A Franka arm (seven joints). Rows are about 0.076 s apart.
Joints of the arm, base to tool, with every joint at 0 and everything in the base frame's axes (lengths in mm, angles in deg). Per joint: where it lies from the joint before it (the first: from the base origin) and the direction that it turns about. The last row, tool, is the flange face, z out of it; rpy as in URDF.
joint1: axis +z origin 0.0 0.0 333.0
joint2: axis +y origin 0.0 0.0 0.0
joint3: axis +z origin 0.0 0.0 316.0
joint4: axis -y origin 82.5 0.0 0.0
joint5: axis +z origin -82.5 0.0 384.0
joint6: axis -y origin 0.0 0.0 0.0
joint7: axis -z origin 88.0 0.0 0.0
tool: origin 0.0 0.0 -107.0 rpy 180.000 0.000 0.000
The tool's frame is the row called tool.
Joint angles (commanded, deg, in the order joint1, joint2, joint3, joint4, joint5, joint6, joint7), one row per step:
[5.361 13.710 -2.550 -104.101 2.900 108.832 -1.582]
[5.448 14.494 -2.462 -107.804 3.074 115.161 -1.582]
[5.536 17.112 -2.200 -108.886 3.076 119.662 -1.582]
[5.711 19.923 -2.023 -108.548 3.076 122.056 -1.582]
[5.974 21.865 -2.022 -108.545 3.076 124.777 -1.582]
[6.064 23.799 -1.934 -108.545 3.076 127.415 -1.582]
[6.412 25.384 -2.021 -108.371 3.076 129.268 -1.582]
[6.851 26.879 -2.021 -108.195 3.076 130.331 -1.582]
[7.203 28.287 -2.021 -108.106 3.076 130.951 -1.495]
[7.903 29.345 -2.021 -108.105 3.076 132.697 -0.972]
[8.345 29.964 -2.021 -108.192 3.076 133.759 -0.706]
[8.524 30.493 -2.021 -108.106 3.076 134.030 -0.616]
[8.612 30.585 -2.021 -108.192 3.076 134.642 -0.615]
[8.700 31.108 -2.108 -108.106 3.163 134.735 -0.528]
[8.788 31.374 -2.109 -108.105 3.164 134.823 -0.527]
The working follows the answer.
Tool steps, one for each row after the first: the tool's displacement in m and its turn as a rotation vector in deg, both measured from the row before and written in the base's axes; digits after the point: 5 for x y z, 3 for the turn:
[-0.00180 0.00101 -0.02909 0.069 -1.836 -0.172]
[0.00479 0.00331 -0.03004 -0.120 -0.804 0.177]
[0.00582 0.00379 -0.02422 -0.125 0.074 0.272]
[0.00429 0.00281 -0.01719 -0.102 -0.789 0.185]
[0.00355 0.00181 -0.01732 -0.069 -0.708 0.100]
[0.00269 0.00286 -0.01338 -0.119 -0.453 0.225]
[0.00072 0.00471 -0.01355 -0.108 0.248 0.417]
[-0.00079 0.00366 -0.01387 -0.139 0.691 0.254]
[0.00087 0.00752 -0.00915 -0.078 -0.687 0.145]
[-0.00010 0.00469 -0.00590 -0.043 -0.356 0.156]
[-0.00022 0.00190 -0.00481 -0.054 0.169 0.086]
[0.00039 0.00094 -0.00075 0.024 -0.434 0.075]
[-0.00038 0.00000 -0.00498 -0.055 0.339 -0.139]
[-0.00050 0.00087 -0.00278 -0.033 0.174 0.084]

Tool pose at each row, in the base's axes (x y z in m, rotation vector in deg; rounded; the steps above come from the unrounded poses):
[0.60245 0.03469 0.39501 -177.422 -5.059 13.940]
[0.60064 0.03570 0.36592 -177.600 -4.849 11.086]
[0.60543 0.03901 0.33588 -177.816 -5.137 9.858]
[0.61125 0.04280 0.31166 -177.934 -5.551 9.993]
[0.61555 0.04561 0.29446 -178.126 -5.853 8.783]
[0.61910 0.04742 0.27714 -178.268 -6.021 7.691]
[0.62179 0.05029 0.26376 -178.428 -6.378 7.003]
[0.62252 0.05499 0.25020 -178.503 -7.021 7.408]
[0.62173 0.05865 0.23633 -178.562 -7.401 8.503]
[0.62260 0.06617 0.22718 -178.713 -7.635 7.444]
[0.62249 0.07086 0.22128 -178.789 -7.883 6.895]
[0.62228 0.07276 0.21647 -178.822 -8.014 7.165]
[0.62267 0.07370 0.21572 -178.841 -8.137 6.488]
[0.62229 0.07369 0.21074 -178.865 -7.914 7.020]
[0.62179 0.07456 0.20796 -178.877 -8.042 7.296]

